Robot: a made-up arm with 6 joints.
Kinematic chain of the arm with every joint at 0, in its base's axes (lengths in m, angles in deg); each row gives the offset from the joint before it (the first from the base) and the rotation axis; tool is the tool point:
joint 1: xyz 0 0 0.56 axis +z
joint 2: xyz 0.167 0 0 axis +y
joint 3: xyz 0 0 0.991 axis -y
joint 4: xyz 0 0 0.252 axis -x
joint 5: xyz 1.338 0 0 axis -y
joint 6: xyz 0.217 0 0 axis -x
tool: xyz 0 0 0
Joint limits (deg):
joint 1: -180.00..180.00
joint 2: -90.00..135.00
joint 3: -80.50..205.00
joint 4: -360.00..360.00
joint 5: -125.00..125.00
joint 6: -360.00..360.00
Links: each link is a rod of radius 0.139 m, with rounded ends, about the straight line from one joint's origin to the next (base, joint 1, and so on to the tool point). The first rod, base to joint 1, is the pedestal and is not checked.
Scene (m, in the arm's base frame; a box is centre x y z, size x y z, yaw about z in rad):
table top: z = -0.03
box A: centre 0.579 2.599 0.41 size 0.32 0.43 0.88 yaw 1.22
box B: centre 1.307 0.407 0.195 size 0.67 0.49 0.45 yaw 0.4
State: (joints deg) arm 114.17 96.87 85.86 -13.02 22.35 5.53
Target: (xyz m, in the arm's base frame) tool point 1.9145 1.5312 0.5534
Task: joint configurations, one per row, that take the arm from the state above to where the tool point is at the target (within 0.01 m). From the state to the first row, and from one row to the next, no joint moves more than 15 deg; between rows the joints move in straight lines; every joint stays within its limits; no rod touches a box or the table.
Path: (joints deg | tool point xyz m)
1: 109.30 82.45 76.81 -11.38 11.54 12.07 | -0.8914 2.5714 0.8310
2: 104.44 68.03 67.75 -9.75 0.74 18.62 | -0.6584 2.5589 1.1779
3: 99.57 53.61 58.70 -8.11 -10.07 25.16 | -0.4195 2.4557 1.4992
4: 94.71 39.19 49.65 -6.47 -20.88 31.71 | -0.1956 2.2682 1.7800
5: 89.84 24.77 40.59 -4.83 -31.68 38.25 | -0.0040 2.0095 2.0081
6: 84.97 10.35 31.54 -3.20 -42.49 44.80 | 0.1412 1.6977 2.1749
7: 75.82 19.37 29.68 -5.94 -29.65 36.94 | 0.4722 1.9143 1.9110
8: 66.66 28.39 27.82 -8.69 -16.81 29.09 | 0.8573 2.0106 1.6064
9: 57.51 37.42 25.96 -11.44 -3.97 21.24 | 1.2543 1.9752 1.2707
10: 48.35 46.44 24.10 -14.19 8.88 13.38 | 1.6205 1.8096 0.9160
11: 39.20 55.46 22.23 -16.94 21.72 5.53 | 1.9144 1.5312 0.5532

